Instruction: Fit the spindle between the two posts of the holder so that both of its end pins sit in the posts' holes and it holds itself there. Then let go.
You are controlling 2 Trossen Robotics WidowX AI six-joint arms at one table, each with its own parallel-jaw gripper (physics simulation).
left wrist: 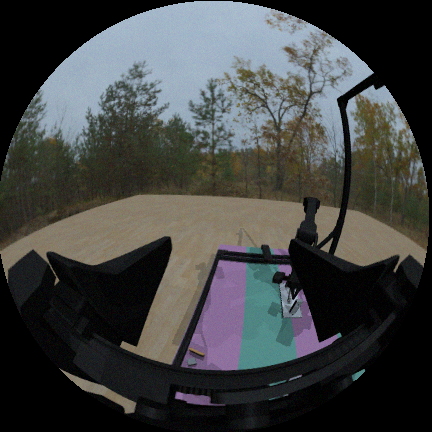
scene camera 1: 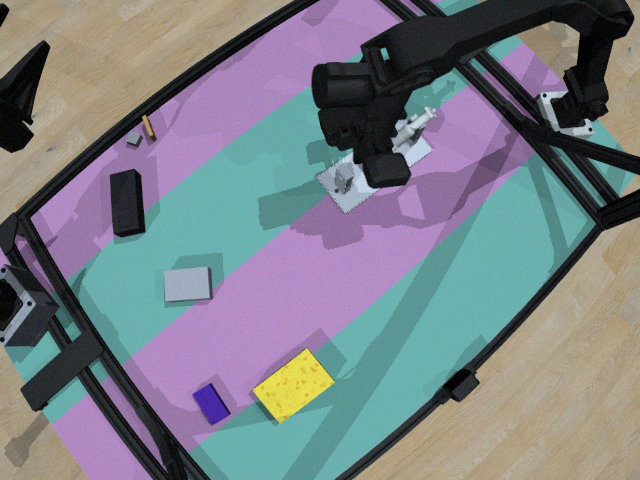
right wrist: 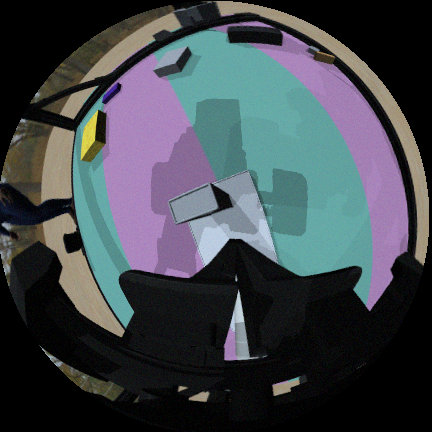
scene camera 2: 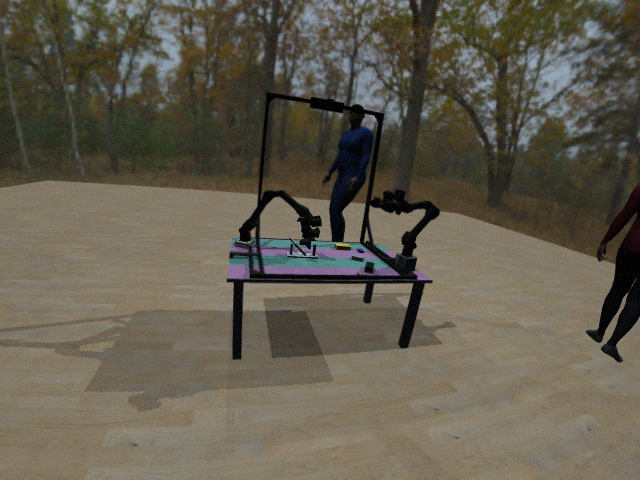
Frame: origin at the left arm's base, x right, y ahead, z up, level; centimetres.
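Seen in the pictures: left gripper, fingertip midpoint: (left wrist: 232, 244) (scene camera 1: 25, 23) (scene camera 2: 371, 203); right gripper, fingertip midpoint: (left wrist: 292, 298) (scene camera 1: 356, 162) (right wrist: 234, 244) (scene camera 2: 309, 249); left arm's base, link origin: (scene camera 1: 2, 304) (scene camera 2: 406, 255); right arm's base, link origin: (scene camera 1: 567, 112) (right wrist: 220, 391) (scene camera 2: 244, 240).
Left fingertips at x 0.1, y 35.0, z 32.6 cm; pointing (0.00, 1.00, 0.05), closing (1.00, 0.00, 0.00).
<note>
Pixels of each thing's top centre, then the offset from my left fingertips to it.
- white holder plate, top centre: (right wrist: 241, 270) (scene camera 1: 376, 162) (left wrist: 289, 297) (scene camera 2: 302, 254) dx +30.6, dy +26.1, dz -41.3 cm
- pale spindle, top centre: (scene camera 1: 419, 116) dx +32.4, dy +32.2, dz -30.1 cm
- black block, top centre: (scene camera 1: 123, 200) (scene camera 2: 369, 264) dx +1.9, dy -7.9, dz -38.6 cm
- grey block, top centre: (scene camera 1: 186, 284) (right wrist: 169, 56) dx +20.4, dy -10.7, dz -39.6 cm
- yellow sponge, top centre: (scene camera 1: 293, 386) (right wrist: 87, 132) (scene camera 2: 342, 244) dx +44.1, dy -11.5, dz -39.2 cm
- purple block, top centre: (scene camera 1: 210, 404) (right wrist: 109, 91) dx +36.1, dy -23.0, dz -40.7 cm
- small grey piece, top centre: (scene camera 1: 132, 137) dx -7.0, dy +1.4, dz -40.7 cm
- orange stick, top centre: (scene camera 1: 147, 125) dx -5.9, dy +4.8, dz -39.8 cm
The white holder plate (scene camera 1: 347, 197) (right wrist: 245, 193) (left wrist: 290, 306) lies on the striped table, with its near post (scene camera 1: 343, 177) (right wrist: 193, 203) standing free. The pale spindle (scene camera 1: 414, 124) lies tilted at the far post, one end pin sticking up and outward; it is not seated between the posts. My right gripper (scene camera 1: 385, 168) (right wrist: 234, 244) (scene camera 2: 309, 242) hangs low over the plate between the posts, fingers shut. A strip of the spindle (right wrist: 241, 326) shows in the gap behind the fingertips. My left gripper (left wrist: 232, 244) (scene camera 2: 379, 204) is open, empty and high beyond the table's edge.
A black block (scene camera 1: 127, 202), a grey block (scene camera 1: 187, 284), a yellow sponge (scene camera 1: 293, 386), a purple block (scene camera 1: 210, 404), and a small grey piece (scene camera 1: 133, 138) with an orange stick (scene camera 1: 149, 128) lie apart from the holder. A person in blue (scene camera 2: 349, 176) stands behind the table.
</note>
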